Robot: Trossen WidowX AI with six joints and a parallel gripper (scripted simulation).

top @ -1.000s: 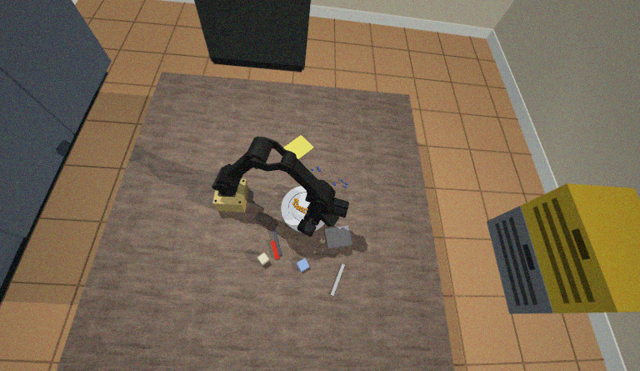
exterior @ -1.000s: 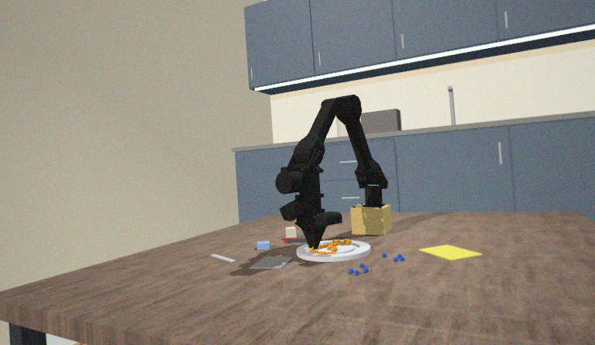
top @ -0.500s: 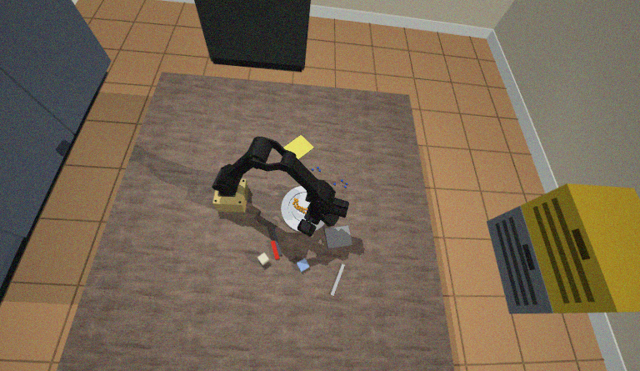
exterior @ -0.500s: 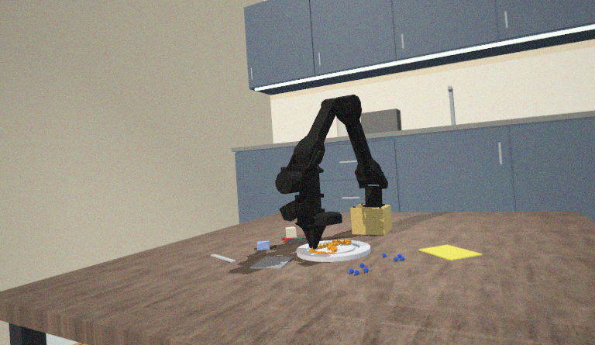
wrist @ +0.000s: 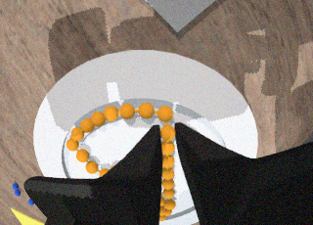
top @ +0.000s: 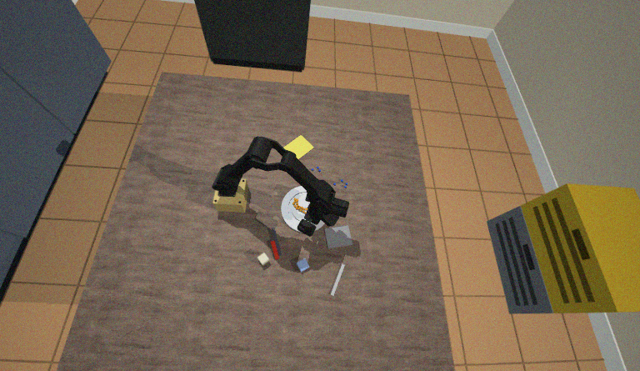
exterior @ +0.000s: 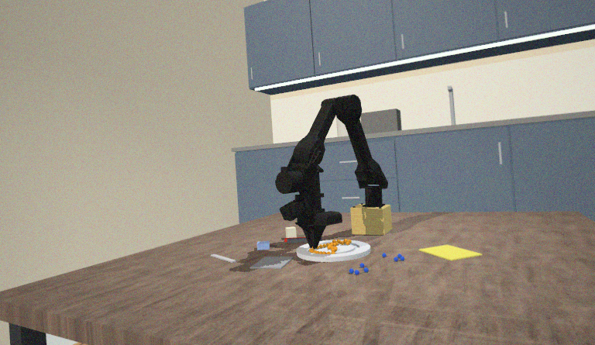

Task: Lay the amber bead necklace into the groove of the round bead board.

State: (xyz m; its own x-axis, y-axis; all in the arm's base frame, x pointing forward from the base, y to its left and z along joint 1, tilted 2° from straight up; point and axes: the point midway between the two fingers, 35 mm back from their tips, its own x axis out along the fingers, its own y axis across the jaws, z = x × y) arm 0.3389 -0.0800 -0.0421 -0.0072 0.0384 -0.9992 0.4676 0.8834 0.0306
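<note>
The grey square tile lies 10 cm ahead of my gripper tip, 7 cm to the right of it and 1 cm below it. Also, from my gripper tip: cream cube: 19 cm behind, 17 cm to the right; then red stick: 14 cm behind, 11 cm to the right, 1 cm below; then light blue cube: 4 cm behind, 18 cm to the right, 1 cm below.
</note>
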